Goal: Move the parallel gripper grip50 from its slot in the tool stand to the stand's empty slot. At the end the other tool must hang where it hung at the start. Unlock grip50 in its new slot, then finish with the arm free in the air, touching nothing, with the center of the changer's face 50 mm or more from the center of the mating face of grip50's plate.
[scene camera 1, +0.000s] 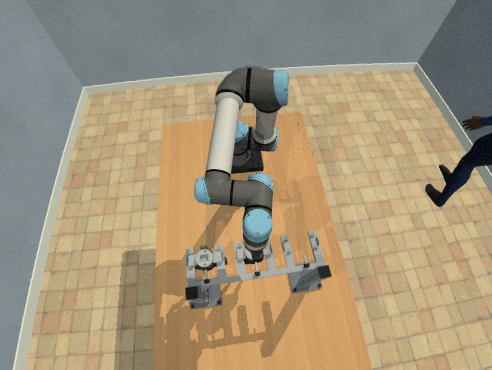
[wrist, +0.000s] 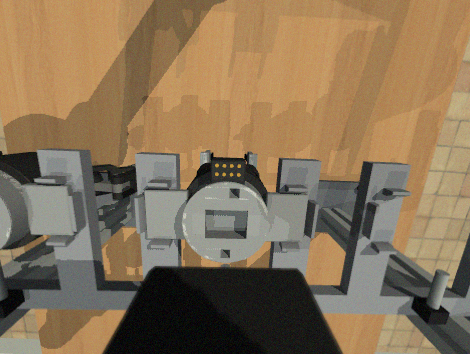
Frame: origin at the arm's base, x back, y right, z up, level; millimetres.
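Where they show: arm's base at its link origin: (scene camera 1: 237, 155).
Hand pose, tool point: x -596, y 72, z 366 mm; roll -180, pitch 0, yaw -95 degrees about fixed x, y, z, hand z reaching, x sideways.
Each offset is from my tool point to the top centre of the thing. "pt": to the spot under its first point. Level surfaces: height alone.
The tool stand (scene camera 1: 280, 273) (wrist: 350, 300) has three slots. The parallel gripper grip50 hangs in the middle slot, its round grey mating plate @(pt dx +9, dy +22, dz -103 mm) (wrist: 195, 215) level between two prongs, its side lugs on them. Its fingers (wrist: 229, 155) stand apart, open, with nothing seen between them. The arm's bare changer (wrist: 225, 310) is above and apart from the plate; in scene camera 1 the wrist mostly hides grip50. The other tool @(dx +23, dy +179, dz -103 mm) (scene camera 1: 204, 258) (wrist: 10, 210) hangs in the left slot. The right slot is empty, between its left prong @(pt dx -7, dy -125, dz -121 mm) (scene camera 1: 286, 245) (wrist: 377, 220) and right prong @(pt dx -20, dy -233, dz -121 mm) (scene camera 1: 314, 241).
The stand rises from two feet, the left foot @(pt dx -89, dy +207, dz -391 mm) (scene camera 1: 212, 295) and the right foot @(pt dx -141, dy -197, dz -294 mm) (scene camera 1: 306, 281), on the wooden table @(dz -403 mm) (scene camera 1: 185, 150). Upright pins, such as the right pin @(pt dx -73, dy -171, dz -109 mm) (wrist: 438, 290), stand behind the slots. A person (scene camera 1: 470, 162) stands on the floor at the right.
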